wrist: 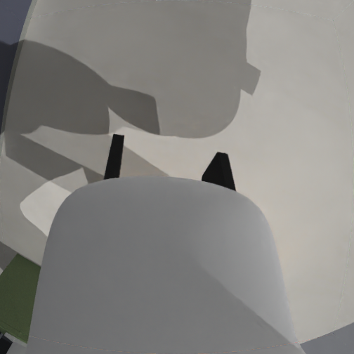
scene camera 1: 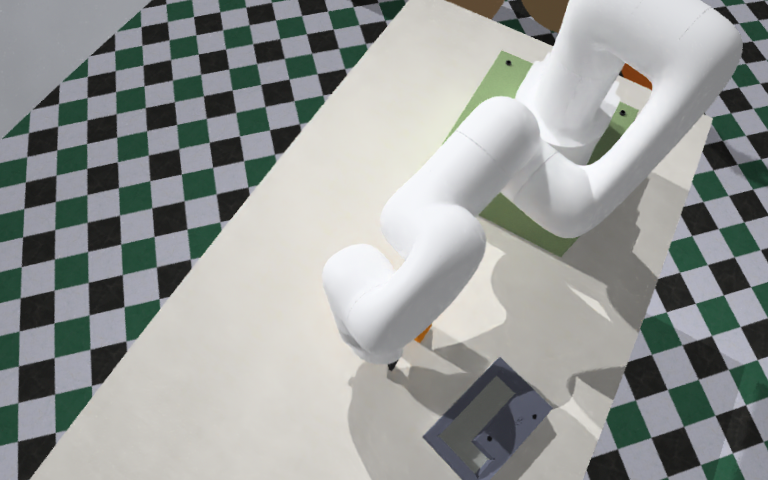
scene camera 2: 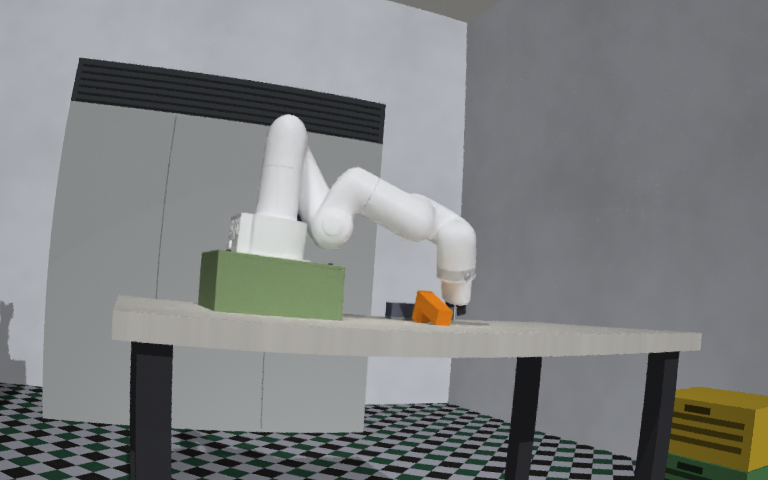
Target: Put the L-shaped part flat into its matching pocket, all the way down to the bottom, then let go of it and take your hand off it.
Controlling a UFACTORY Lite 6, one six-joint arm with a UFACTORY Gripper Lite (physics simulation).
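Places are measured from the arm's base along level axes (x ahead, y left, z up), in centimetres.
Pixels of known places: hand, tool point: [scene camera 2: 455, 306]; arm's base, link origin: [scene camera 1: 546, 139] [scene camera 2: 270, 259].
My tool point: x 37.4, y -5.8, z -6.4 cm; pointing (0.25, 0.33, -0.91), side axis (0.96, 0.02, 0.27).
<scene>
For each thing: its top centre in the pictures, then the offset to it from my tool point.
- orange L-shaped part, top centre: [scene camera 1: 390, 296] [scene camera 2: 433, 291] dz +2.8, dx -6.7, dy -2.3 cm
- dark blue-grey tray with the pocket, top centre: [scene camera 1: 490, 421] [scene camera 2: 419, 303] dz +0.0, dx +0.2, dy +16.1 cm
The orange L-shaped part [scene camera 1: 422, 333] [scene camera 2: 432, 308] is on the table, propped on its edges with one arm sloping down to the right in scene camera 2. The arm hides most of it in scene camera 1, and it does not show in the wrist view. The dark blue-grey tray with the pocket [scene camera 1: 464, 401] [scene camera 2: 397, 310] stands apart from it. My gripper [scene camera 2: 459, 310] [wrist: 170, 145] is open, low over the table, just right of the part's lower end in scene camera 2. In scene camera 1 one black fingertip shows below the wrist.
The green base block [scene camera 1: 523, 228] [scene camera 2: 277, 285] [wrist: 20, 290] stands under the robot's base. The pale table [scene camera 1: 226, 350] [scene camera 2: 594, 339] has its long edges at left and right in scene camera 1. Arm shadows fall across the table around the tray.
</scene>
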